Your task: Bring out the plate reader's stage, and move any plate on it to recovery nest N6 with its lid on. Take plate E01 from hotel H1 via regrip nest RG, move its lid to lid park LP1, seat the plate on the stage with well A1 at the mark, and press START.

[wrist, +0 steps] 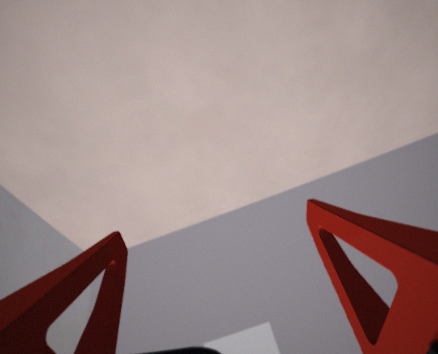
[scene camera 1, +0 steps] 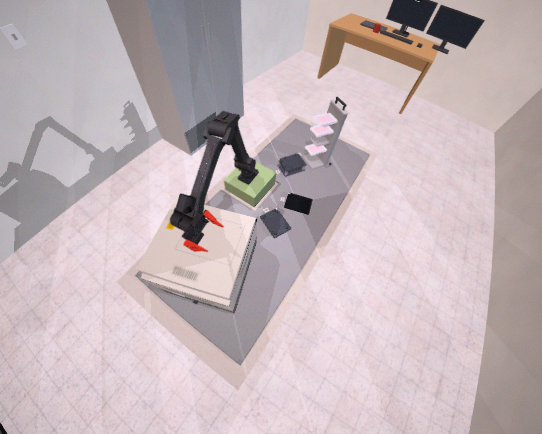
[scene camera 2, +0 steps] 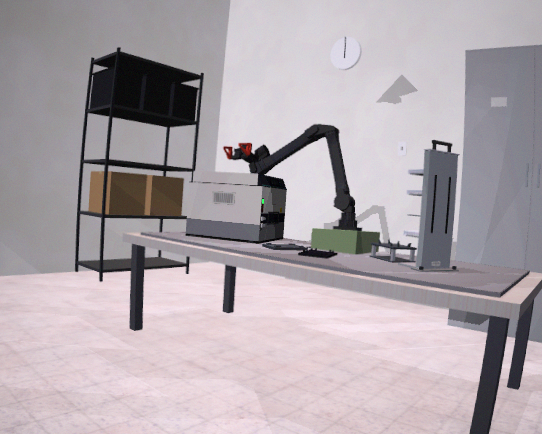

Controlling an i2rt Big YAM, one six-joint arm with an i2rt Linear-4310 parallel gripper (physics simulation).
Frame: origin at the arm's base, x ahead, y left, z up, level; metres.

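Seen in the pictures: gripper, fingertip midpoint: (wrist: 214, 226) (scene camera 1: 215, 238) (scene camera 2: 231, 145); arm's base, link origin: (scene camera 1: 248, 175) (scene camera 2: 347, 230).
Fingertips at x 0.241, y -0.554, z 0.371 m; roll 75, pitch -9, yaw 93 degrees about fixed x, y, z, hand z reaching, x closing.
Pixels of each thing's top centre, then the offset from my fingertips to it. Level surfaces: height alone.
- plate reader, top centre: (scene camera 1: 199, 240) (scene camera 2: 241, 174) 0.103 m back, 0.005 m right, 0.137 m down
- raised nest, top centre: (scene camera 2: 393, 241) (scene camera 1: 292, 160) 0.075 m back, 0.850 m left, 0.386 m down
- black flat holder, top centre: (scene camera 2: 318, 250) (scene camera 1: 298, 202) 0.107 m ahead, 0.600 m left, 0.442 m down
- mat, surface height: 0.462 m down
My gripper (scene camera 1: 214, 238) (scene camera 2: 236, 148) (wrist: 214, 226) is open and empty, its red fingers wide apart above the top of the plate reader (scene camera 1: 220, 270) (scene camera 2: 245, 210). In the wrist view the fingers stand against walls and ceiling. A green light (scene camera 2: 263, 201) shows on the reader's dark front; its stage cannot be made out. The grey hotel (scene camera 1: 337, 130) (scene camera 2: 442, 210) stands upright at the other end, with several pink-topped plates (scene camera 1: 321, 130) on its shelves. A raised nest (scene camera 1: 292, 163) (scene camera 2: 393, 246) stands beside it. Their labels are too small to read.
The arm stands on a green block (scene camera 1: 240, 192) (scene camera 2: 332, 241) between reader and hotel. A black flat holder (scene camera 1: 298, 203) (scene camera 2: 318, 253) and a dark grey one (scene camera 1: 275, 222) (scene camera 2: 284, 246) lie on the mat (scene camera 1: 235, 340). A shelf rack (scene camera 2: 106, 180) stands behind the reader.
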